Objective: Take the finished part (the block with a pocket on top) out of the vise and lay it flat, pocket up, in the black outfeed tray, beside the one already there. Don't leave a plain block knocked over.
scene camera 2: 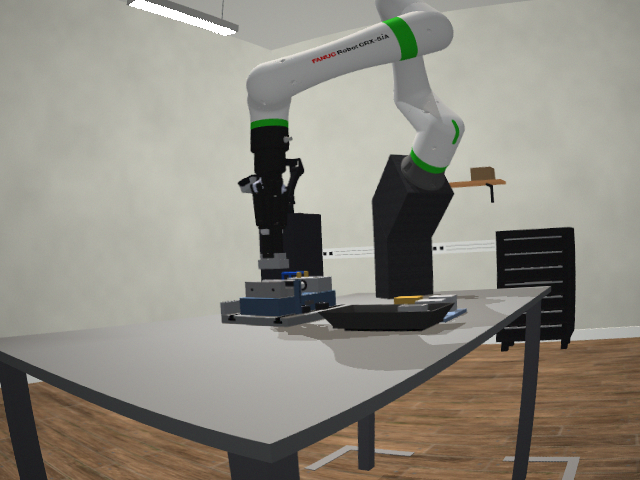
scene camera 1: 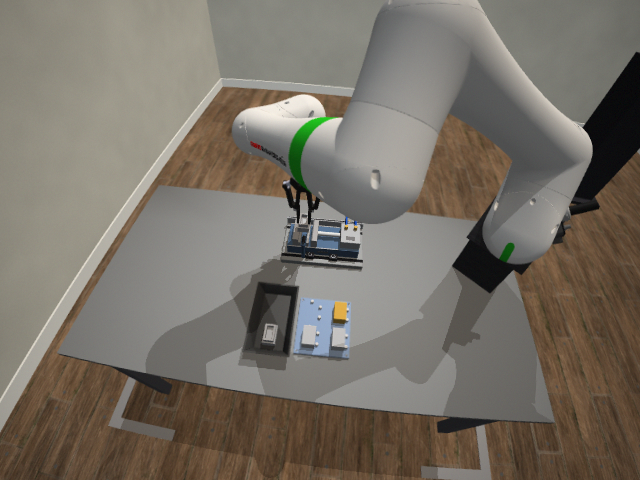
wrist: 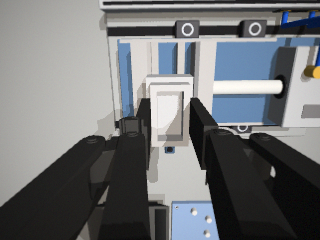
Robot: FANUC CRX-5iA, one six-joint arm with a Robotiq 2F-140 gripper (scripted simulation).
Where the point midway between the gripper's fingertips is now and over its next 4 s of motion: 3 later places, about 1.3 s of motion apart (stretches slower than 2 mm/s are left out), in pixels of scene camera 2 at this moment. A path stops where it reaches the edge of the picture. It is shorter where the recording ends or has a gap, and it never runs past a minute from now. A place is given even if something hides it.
My gripper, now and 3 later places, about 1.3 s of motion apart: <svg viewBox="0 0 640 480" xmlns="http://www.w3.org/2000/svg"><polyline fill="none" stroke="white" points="273,257 363,253 364,276 365,302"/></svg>
